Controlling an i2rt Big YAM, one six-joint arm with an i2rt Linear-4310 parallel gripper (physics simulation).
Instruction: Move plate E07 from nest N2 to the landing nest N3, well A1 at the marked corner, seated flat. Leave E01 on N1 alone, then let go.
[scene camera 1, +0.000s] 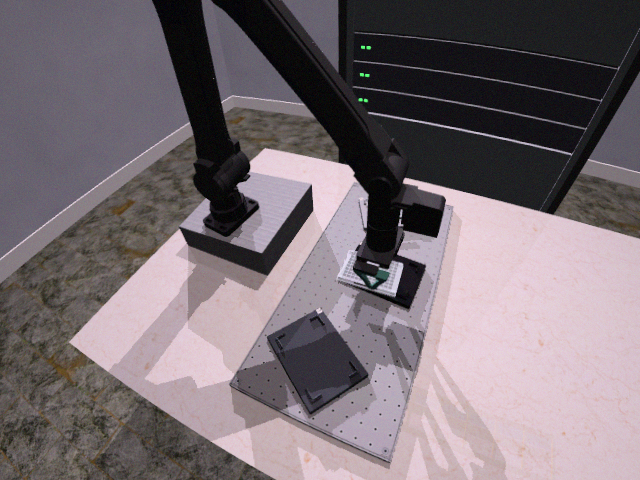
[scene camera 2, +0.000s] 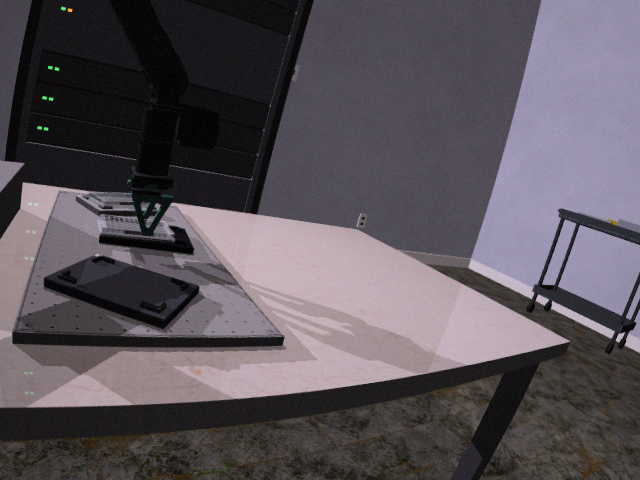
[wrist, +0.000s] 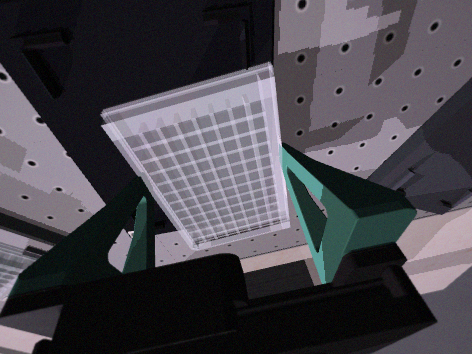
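My gripper (scene camera 1: 372, 277) (scene camera 2: 149, 227) (wrist: 213, 165) is shut on plate E07 (scene camera 1: 347, 273) (scene camera 2: 117, 224) (wrist: 201, 159), a clear well plate, with a green finger on each long side. The plate hangs just above black nest N2 (scene camera 1: 413, 281) (scene camera 2: 180, 241) (wrist: 114, 57) and overhangs its edge toward the front. The empty black landing nest N3 (scene camera 1: 315, 356) (scene camera 2: 124, 289) lies nearer the front of the breadboard, turned at an angle, with a small white mark (scene camera 1: 318, 310) at its far corner. Plate E01 (scene camera 2: 106, 198) (scene camera 1: 363, 207) rests on N1 at the back, mostly hidden by the arm in scene camera 1.
The nests sit on a grey perforated breadboard (scene camera 1: 371, 413) (scene camera 2: 227, 320) on a pale table. The arm's base stands on a grey block (scene camera 1: 279, 207) at the left. A dark server rack (scene camera 1: 490, 103) stands behind the table. A wheeled cart (scene camera 2: 594, 222) stands at the far right.
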